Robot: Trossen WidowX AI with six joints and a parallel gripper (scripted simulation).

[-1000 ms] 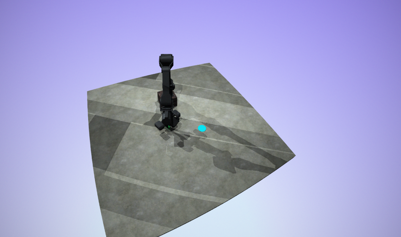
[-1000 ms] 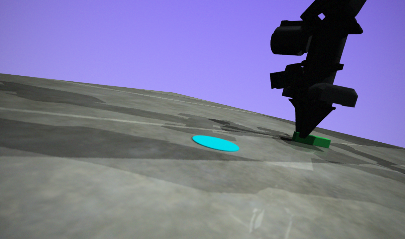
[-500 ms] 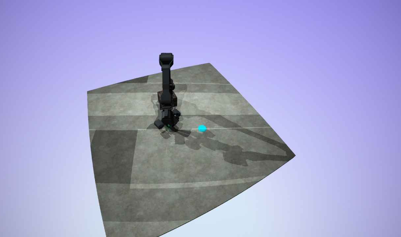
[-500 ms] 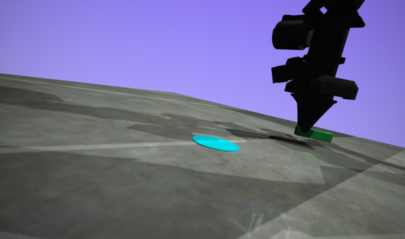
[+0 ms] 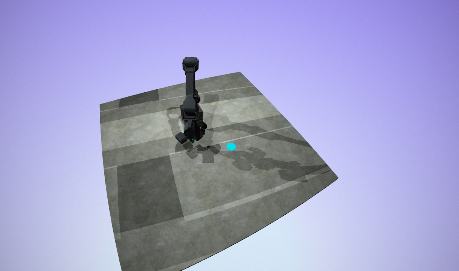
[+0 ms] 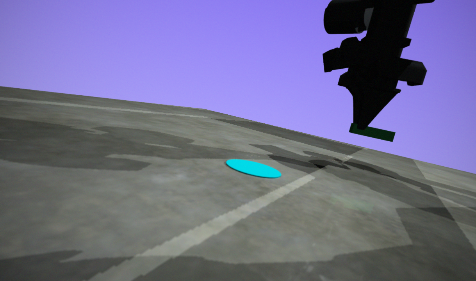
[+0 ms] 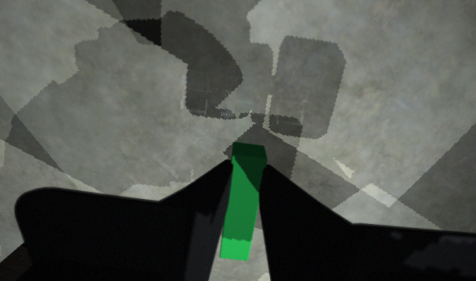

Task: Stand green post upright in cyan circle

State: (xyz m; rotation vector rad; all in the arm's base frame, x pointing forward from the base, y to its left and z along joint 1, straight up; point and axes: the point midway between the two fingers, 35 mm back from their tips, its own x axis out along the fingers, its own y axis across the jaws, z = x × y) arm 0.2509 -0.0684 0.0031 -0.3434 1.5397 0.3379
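The cyan circle lies 23 cm to the left of my gripper tip, 7 cm ahead of it and 6 cm below it. Round my gripper tip: green post: 2 cm behind, 1 cm to the right.
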